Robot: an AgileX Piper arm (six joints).
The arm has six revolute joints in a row. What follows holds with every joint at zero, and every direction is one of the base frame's.
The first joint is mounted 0.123 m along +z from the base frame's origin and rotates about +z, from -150 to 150 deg.
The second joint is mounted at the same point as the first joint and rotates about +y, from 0 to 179.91 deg.
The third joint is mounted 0.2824 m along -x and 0.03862 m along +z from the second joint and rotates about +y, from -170 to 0 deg.
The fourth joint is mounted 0.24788 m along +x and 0.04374 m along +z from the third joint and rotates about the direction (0.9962, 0, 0.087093), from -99.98 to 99.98 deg.
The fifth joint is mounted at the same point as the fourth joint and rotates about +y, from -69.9 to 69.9 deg.
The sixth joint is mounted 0.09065 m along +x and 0.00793 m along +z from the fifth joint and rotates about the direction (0.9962, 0, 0.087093), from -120 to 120 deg.
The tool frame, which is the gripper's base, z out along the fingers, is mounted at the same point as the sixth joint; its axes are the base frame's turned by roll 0, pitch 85.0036 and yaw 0 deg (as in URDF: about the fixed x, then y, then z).
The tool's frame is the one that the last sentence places.
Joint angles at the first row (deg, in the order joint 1, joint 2, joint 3, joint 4, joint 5, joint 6):
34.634 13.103 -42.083 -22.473 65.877 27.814
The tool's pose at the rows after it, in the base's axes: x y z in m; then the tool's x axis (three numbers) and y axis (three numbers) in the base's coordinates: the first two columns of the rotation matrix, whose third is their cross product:
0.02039 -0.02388 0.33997 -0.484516 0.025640 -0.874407 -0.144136 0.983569 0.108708
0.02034 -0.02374 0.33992 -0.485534 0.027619 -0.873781 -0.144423 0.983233 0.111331
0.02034 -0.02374 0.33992 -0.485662 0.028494 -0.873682 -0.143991 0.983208 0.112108
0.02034 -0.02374 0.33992 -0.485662 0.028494 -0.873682 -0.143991 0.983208 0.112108
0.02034 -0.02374 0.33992 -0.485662 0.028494 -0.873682 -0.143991 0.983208 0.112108
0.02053 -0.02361 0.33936 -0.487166 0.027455 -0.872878 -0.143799 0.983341 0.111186
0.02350 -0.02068 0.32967 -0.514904 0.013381 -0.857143 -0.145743 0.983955 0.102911
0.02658 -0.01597 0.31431 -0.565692 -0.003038 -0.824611 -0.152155 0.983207 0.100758
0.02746 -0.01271 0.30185 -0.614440 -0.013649 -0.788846 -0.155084 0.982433 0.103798
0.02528 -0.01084 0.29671 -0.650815 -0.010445 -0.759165 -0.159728 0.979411 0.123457
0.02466 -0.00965 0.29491 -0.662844 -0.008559 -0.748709 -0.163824 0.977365 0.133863
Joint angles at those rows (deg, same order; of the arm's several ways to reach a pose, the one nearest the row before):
34.630 13.103 -42.082 -22.094 65.876 27.818
34.634 13.104 -42.082 -21.988 65.876 27.901
34.634 13.104 -42.082 -21.988 65.876 27.952
34.634 13.104 -42.082 -21.988 65.876 27.952
34.634 13.104 -42.082 -21.988 65.876 27.952
34.634 13.102 -41.964 -21.988 65.879 27.951
34.638 13.103 -39.946 -21.468 65.787 27.955
34.629 13.103 -36.978 -19.856 66.045 27.947
34.627 13.103 -34.814 -18.130 66.992 27.945
34.629 12.999 -34.276 -15.971 68.438 27.947
34.632 13.000 -34.043 -15.007 68.711 27.949

